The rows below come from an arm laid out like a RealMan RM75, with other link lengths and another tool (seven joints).
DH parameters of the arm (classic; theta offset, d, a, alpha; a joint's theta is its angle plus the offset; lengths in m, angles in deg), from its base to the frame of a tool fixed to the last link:
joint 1: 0 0.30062 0 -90
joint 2: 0 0 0 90
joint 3: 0 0.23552 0 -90
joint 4: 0 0 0 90
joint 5: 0 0.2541 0 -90
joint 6: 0 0 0 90
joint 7: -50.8 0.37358 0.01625 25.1
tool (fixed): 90 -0.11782 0 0
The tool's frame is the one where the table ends.
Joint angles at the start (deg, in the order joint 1, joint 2, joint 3, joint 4, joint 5, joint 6, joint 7):
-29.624 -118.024 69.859 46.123 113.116 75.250 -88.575
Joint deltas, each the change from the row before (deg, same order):
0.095 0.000 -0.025 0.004 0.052 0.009 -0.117
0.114 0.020 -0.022 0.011 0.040 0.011 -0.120
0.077 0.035 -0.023 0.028 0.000 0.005 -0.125
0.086 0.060 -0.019 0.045 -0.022 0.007 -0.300
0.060 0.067 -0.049 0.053 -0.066 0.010 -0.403
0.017 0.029 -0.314 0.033 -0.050 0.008 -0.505
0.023 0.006 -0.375 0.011 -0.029 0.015 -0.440
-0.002 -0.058 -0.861 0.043 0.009 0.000 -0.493
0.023 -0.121 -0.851 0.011 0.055 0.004 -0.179
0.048 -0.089 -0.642 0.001 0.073 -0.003 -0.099
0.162 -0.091 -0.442 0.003 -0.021 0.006 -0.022
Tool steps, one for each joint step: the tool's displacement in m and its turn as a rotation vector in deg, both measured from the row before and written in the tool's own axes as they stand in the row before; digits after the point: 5 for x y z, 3 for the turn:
-0.00072 0.00046 0.00014 -0.097 -0.054 -0.180
-0.00093 0.00045 0.00006 -0.093 -0.068 -0.195
-0.00074 0.00000 -0.00014 -0.041 -0.049 -0.177
-0.00094 -0.00029 -0.00026 -0.093 -0.059 -0.336
-0.00082 -0.00082 -0.00048 -0.083 -0.025 -0.444
-0.00107 -0.00205 -0.00092 0.023 0.021 -0.717
-0.00113 -0.00199 -0.00091 0.049 0.037 -0.715
-0.00181 -0.00416 -0.00188 0.337 0.093 -1.098
-0.00150 -0.00325 -0.00152 0.388 0.118 -0.835
-0.00144 -0.00217 -0.00102 0.281 0.052 -0.617
-0.00130 -0.00094 -0.00068 0.185 0.088 -0.534

